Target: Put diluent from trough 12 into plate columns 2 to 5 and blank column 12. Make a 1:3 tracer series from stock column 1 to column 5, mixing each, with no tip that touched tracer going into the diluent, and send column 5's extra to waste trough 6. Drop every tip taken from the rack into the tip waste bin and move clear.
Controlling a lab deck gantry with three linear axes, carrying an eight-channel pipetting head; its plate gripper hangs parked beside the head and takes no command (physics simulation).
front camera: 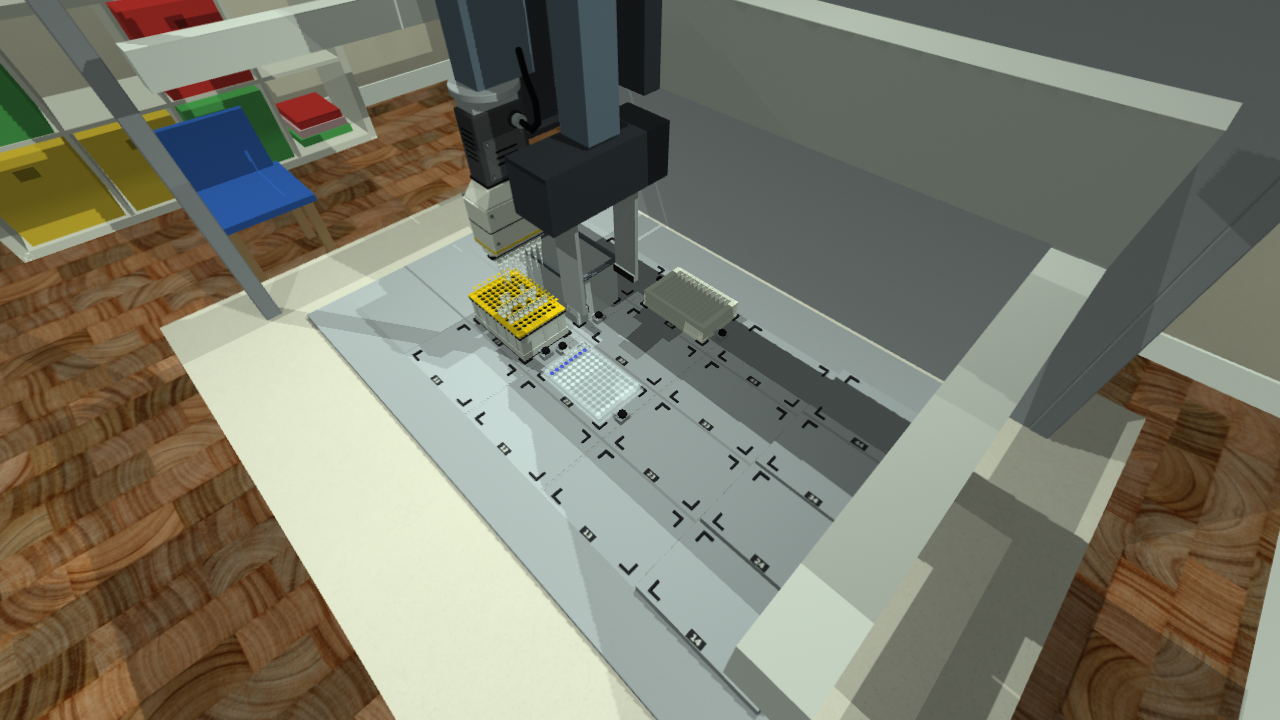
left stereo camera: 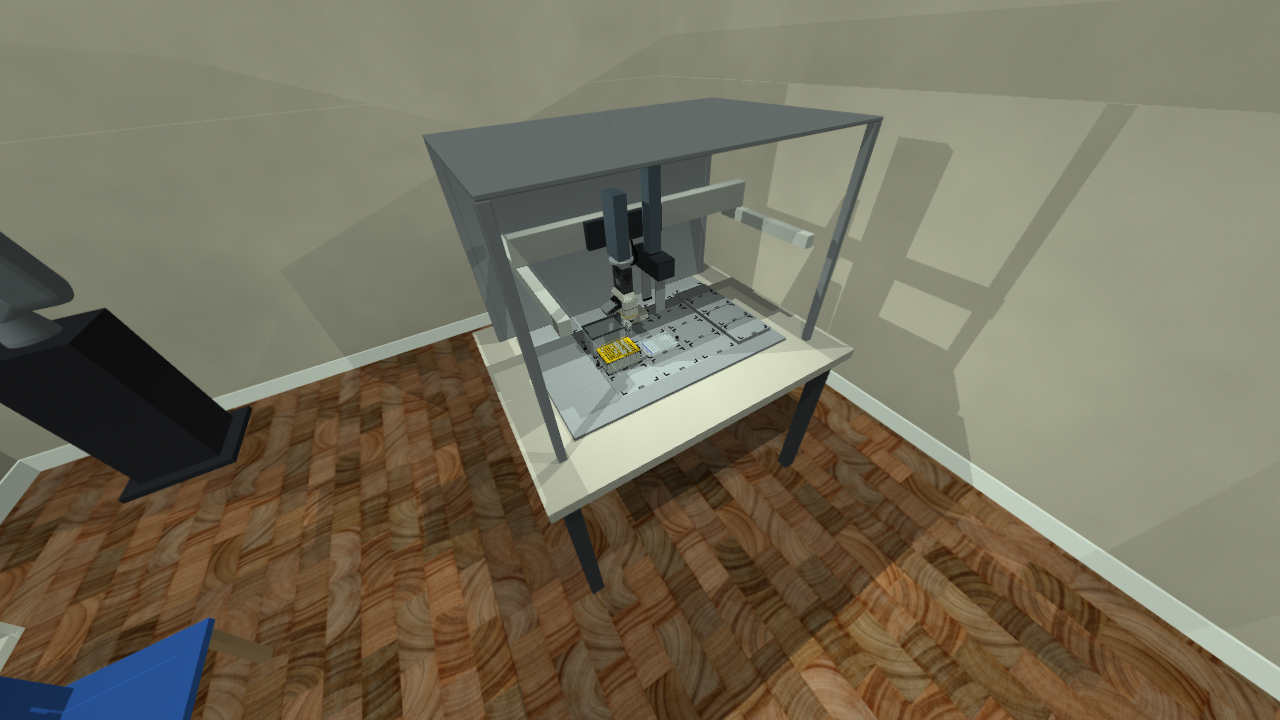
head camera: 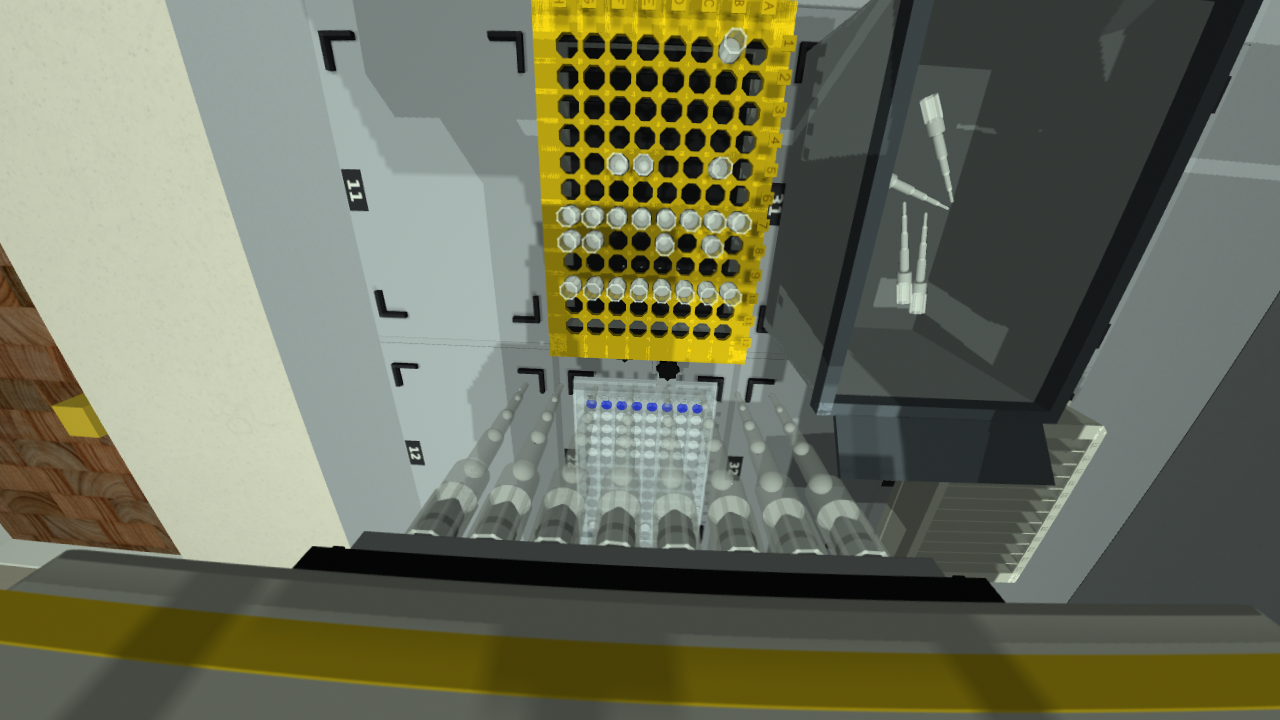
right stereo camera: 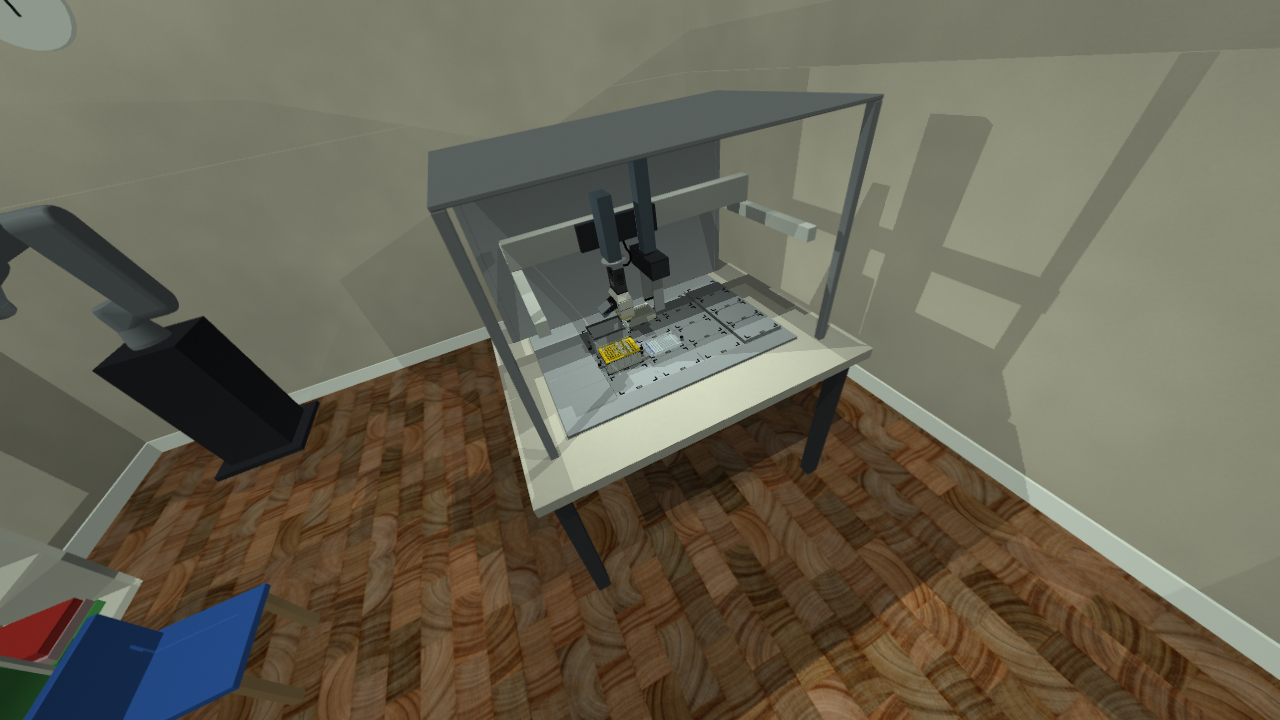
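Note:
The pipetting head (front camera: pixel 501 214) (head camera: pixel 640 644) carries eight clear tips (head camera: pixel 619 514), raised near the yellow tip rack (front camera: pixel 510 331) (head camera: pixel 648 348). The rack has full rows 7 and 10, several tips in rows 5 and 8, and one in row 1. The clear plate (front camera: pixel 595 385) (head camera: pixel 644 390) has blue column 1; columns 2 to 4 look pale, and later columns are partly hidden behind the tips. The tip waste bin (head camera: pixel 939 408) holds several loose tips. The pale trough block (front camera: pixel 691 302) (head camera: pixel 993 528) is partly hidden in the head view. My parked gripper (front camera: pixel 605 298) is open and empty.
Black locating marks and numbered labels cover the deck (front camera: pixel 707 483). The enclosure post (front camera: pixel 223 232) stands at the front left, and a pale rail (front camera: pixel 939 420) runs along the right. A blue chair (front camera: pixel 259 192) stands outside the table.

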